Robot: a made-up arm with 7 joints.
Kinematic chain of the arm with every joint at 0, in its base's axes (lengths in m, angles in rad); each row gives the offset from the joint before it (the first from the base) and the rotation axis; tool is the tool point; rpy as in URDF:
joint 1: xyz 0 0 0.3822 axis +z
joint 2: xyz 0 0 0 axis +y
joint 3: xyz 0 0 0.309 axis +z
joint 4: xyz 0.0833 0 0 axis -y
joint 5: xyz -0.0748 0 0.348 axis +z
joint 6: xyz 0 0 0 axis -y
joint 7: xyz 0.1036 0 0 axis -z
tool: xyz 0 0 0 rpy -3.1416 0 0
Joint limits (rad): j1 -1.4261..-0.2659 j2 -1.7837..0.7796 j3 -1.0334..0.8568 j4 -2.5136..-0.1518 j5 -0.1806..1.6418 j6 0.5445..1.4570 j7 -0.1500..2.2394
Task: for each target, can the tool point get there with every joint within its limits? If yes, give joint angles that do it. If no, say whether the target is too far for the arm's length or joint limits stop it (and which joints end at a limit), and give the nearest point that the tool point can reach.
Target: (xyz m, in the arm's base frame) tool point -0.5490 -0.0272 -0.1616
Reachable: no: joint limits stop it (at a limit: joint 1, joint 2, joint 4, joint 6) | nearest point -0.3142 -0.1855 0.2191 | short by 0.474 m
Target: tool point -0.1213 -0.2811 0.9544
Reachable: yes | joints -0.7490 -0.5231 -0.6718 -1.2215 0.0924 0.6705 1.4710
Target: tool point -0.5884 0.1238 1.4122
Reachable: no: too far | nearest point -0.3835 0.0807 1.0535 | short by 0.415 m
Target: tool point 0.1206 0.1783 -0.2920
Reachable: no: joint limits stop it (at a limit: joint 1, joint 2, joint 4) | nearest point 0.2694 0.0728 0.1104 | short by 0.442 m
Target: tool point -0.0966 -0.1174 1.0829
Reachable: yes | joints -0.5493 -0.7123 -0.3419 -1.1247 0.2208 1.2885 0.3850
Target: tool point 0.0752 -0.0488 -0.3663
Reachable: no: joint limits stop it (at a limit: joint 2, joint 4) | nearest point 0.2193 -0.1423 0.0911 | short by 0.489 m
